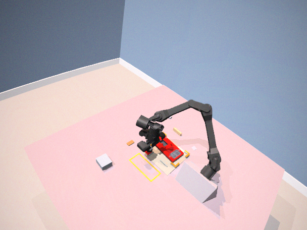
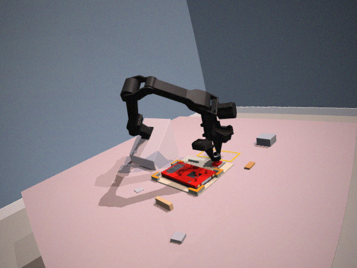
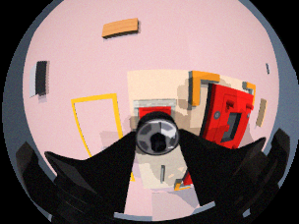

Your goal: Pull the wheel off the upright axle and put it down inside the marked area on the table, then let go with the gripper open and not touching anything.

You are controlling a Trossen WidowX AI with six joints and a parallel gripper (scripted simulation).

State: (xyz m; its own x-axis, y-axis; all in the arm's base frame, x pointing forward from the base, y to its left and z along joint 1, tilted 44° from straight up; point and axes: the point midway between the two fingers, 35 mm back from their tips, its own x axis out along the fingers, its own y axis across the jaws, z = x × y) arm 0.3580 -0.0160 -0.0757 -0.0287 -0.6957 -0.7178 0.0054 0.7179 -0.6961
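Right now the dark grey wheel is right at my gripper tip. From my gripper tip the other things lie so: orange chip 13 cm ahead, 4 cm to the left, 4 cm below; tan block 29 cm to the right, 3 cm below; black upright axle 1 cm below.
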